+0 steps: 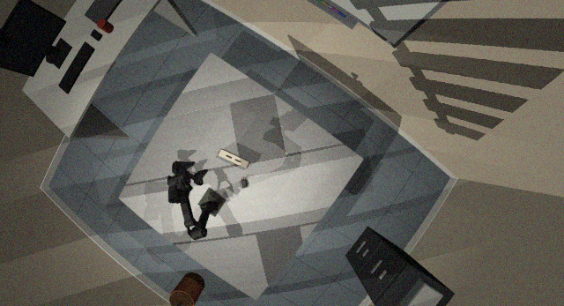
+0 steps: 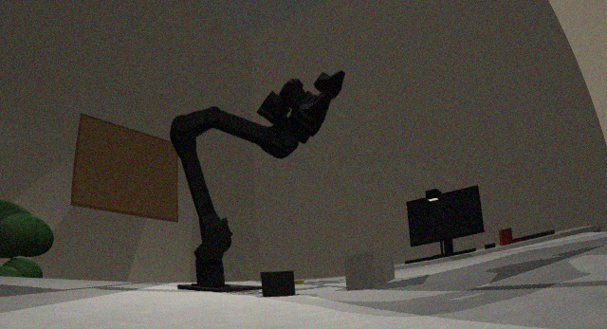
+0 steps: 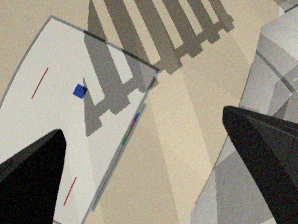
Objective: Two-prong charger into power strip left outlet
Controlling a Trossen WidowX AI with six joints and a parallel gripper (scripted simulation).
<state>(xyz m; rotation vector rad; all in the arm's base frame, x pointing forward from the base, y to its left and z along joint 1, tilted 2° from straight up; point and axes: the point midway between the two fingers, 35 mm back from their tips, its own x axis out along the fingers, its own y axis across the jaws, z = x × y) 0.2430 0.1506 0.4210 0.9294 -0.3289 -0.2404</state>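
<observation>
Right now the two-prong charger is 41 cm below my gripper tip, 18 cm to the right of it and 1 cm behind it.
</observation>
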